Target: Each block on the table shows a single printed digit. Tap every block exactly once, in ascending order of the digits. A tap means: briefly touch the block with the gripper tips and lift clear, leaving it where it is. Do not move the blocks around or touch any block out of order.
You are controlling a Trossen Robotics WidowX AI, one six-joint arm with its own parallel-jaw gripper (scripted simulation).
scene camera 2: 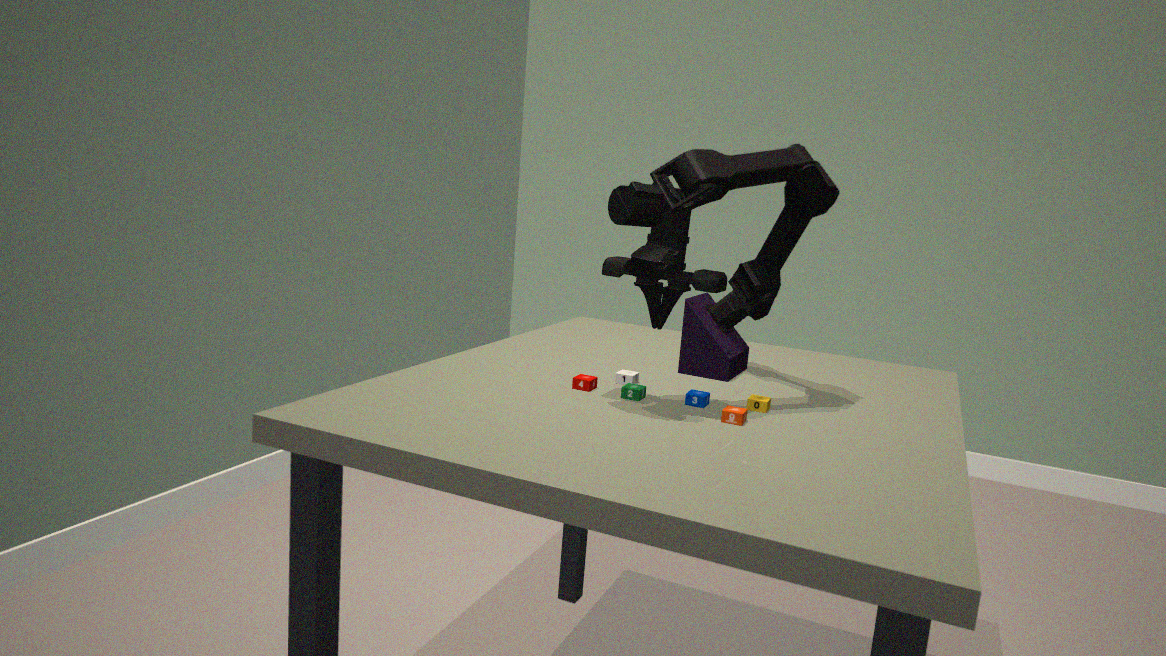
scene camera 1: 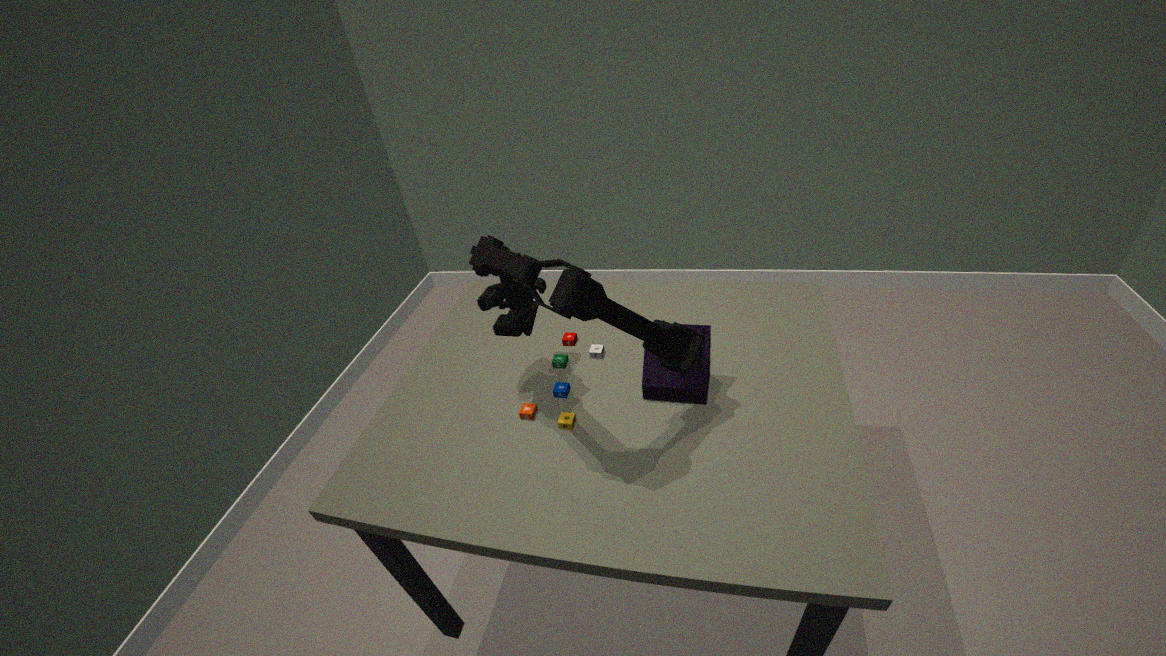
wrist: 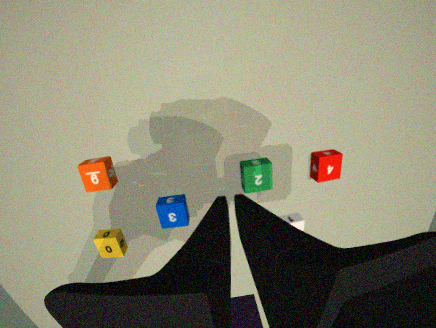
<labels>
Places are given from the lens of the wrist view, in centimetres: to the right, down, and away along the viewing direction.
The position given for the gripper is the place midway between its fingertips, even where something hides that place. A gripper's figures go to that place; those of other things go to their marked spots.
gripper (wrist: 230,203): 1, 2, 10
yellow block (wrist: 111,242): -13, 10, 23
blue block (wrist: 172,212): -5, 6, 22
green block (wrist: 256,174): 4, 1, 22
red block (wrist: 324,165): 12, 0, 22
The marked spots on the green block and the red block are 8 cm apart.
</labels>
